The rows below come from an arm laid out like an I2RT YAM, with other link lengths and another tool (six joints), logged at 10 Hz.
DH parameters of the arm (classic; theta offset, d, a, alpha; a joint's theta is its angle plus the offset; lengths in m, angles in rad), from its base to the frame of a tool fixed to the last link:
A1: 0 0.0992 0.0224 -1.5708
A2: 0 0 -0.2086 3.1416
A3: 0.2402 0 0.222 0
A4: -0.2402 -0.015 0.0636 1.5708
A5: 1.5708 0.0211 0 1.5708
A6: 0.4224 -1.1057 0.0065 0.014
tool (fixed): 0 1.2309 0 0
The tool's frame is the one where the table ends.
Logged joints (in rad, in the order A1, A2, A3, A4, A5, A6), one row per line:
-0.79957 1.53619 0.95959 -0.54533 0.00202 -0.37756
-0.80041 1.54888 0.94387 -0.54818 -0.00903 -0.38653
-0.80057 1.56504 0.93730 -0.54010 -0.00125 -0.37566
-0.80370 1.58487 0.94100 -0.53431 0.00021 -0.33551
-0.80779 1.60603 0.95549 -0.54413 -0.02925 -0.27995
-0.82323 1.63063 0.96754 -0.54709 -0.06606 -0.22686
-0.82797 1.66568 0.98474 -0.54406 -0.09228 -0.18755
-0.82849 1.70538 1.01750 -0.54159 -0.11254 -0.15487
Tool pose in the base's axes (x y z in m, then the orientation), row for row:
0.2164 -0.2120 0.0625 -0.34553 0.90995 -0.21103 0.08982
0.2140 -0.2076 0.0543 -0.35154 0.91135 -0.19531 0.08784
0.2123 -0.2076 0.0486 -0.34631 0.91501 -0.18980 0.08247
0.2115 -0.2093 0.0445 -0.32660 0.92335 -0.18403 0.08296
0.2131 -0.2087 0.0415 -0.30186 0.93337 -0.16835 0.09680
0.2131 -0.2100 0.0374 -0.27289 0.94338 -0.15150 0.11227
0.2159 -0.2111 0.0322 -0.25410 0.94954 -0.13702 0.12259
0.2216 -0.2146 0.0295 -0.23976 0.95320 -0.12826 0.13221
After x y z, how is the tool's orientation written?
As a quaternion, x y z w.
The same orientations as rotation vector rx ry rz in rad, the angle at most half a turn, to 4 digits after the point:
-1.0275 2.7059 -0.6275
-1.0466 2.7133 -0.5815
-1.0343 2.7328 -0.5669
-0.9752 2.7569 -0.5495
-0.8940 2.7643 -0.4986
-0.8010 2.7690 -0.4447
-0.7414 2.7706 -0.3998
-0.6958 2.7661 -0.3722

